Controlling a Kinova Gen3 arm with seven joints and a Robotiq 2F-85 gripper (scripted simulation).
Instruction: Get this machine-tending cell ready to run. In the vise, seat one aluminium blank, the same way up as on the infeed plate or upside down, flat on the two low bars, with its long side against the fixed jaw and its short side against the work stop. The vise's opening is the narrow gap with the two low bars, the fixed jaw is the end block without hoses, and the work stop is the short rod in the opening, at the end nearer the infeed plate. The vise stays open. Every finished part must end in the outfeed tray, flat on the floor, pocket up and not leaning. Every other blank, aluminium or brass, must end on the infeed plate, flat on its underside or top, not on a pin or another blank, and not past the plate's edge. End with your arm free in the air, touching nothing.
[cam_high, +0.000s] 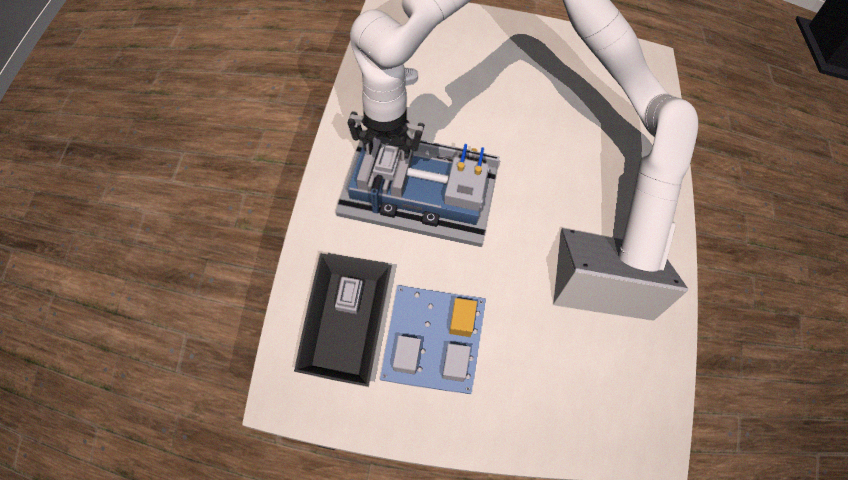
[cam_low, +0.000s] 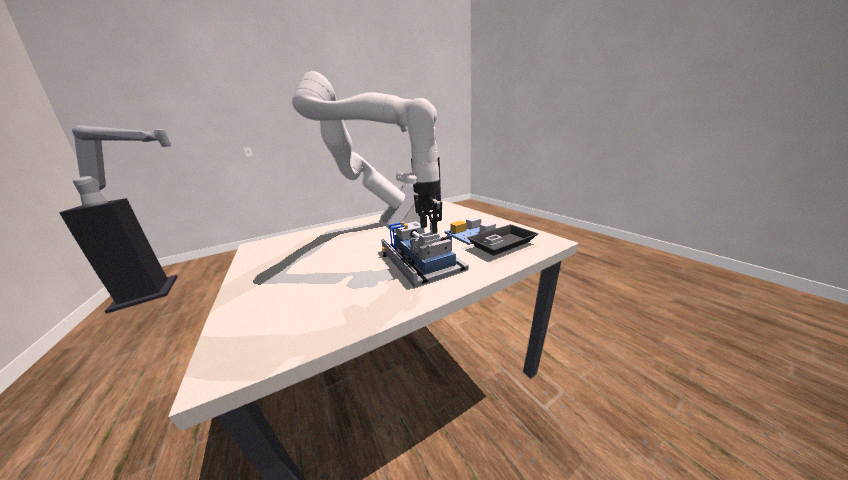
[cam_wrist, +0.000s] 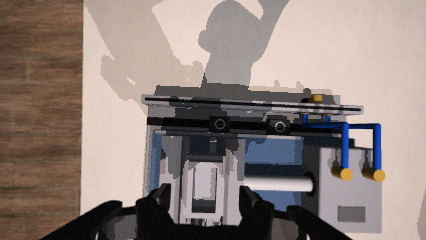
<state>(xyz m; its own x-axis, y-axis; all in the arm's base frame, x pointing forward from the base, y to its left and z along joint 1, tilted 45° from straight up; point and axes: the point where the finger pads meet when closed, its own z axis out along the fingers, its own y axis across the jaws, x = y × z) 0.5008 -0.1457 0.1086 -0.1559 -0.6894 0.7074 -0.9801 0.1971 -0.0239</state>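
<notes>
My gripper is now 80 mm past the white rod, 10 mm to the right of it and 60 mm above it. From my hand the other things lie so: hose block: 160 mm behind, 30 mm to the left, 60 mm below; then blue vise: 60 mm behind, 10 mm to the left, 100 mm below; then brass blank: 160 mm behind, 280 mm to the left, 110 mm below.
</notes>
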